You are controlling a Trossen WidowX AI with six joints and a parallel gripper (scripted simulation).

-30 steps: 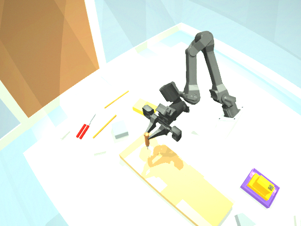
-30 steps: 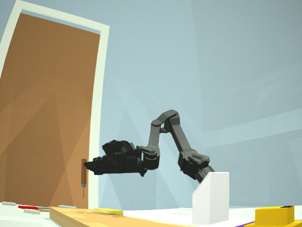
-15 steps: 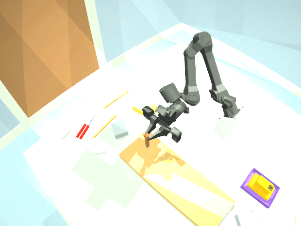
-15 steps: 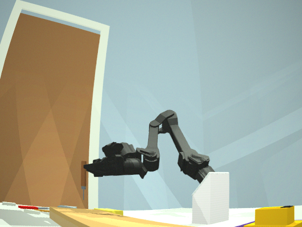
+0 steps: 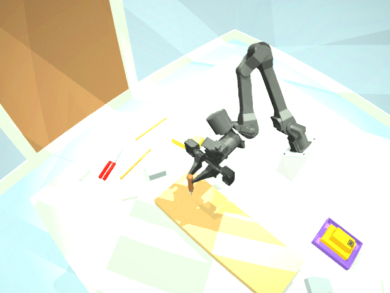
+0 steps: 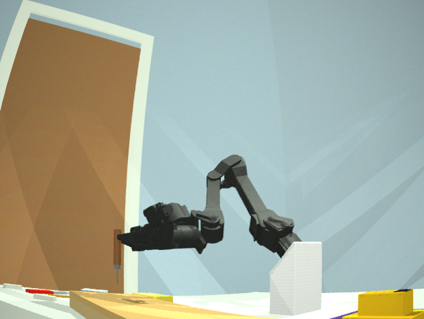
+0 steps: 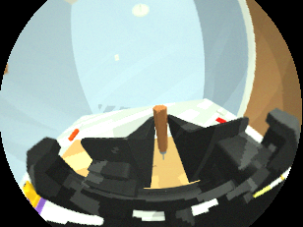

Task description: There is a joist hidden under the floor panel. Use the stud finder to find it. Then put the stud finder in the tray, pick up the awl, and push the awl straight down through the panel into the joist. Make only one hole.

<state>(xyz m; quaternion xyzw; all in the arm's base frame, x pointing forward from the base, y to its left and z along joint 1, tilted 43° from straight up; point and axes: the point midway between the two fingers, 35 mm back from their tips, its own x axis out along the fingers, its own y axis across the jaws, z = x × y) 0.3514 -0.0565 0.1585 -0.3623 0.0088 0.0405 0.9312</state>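
My gripper tip is 60 mm above the awl. From my gripper tip the other things lie so: purple tray: 270 mm behind, 480 mm to the left, 160 mm below; then yellow block: 170 mm behind, 220 mm to the right, 160 mm below; then yellow stud finder: 280 mm behind, 490 mm to the left, 130 mm below.
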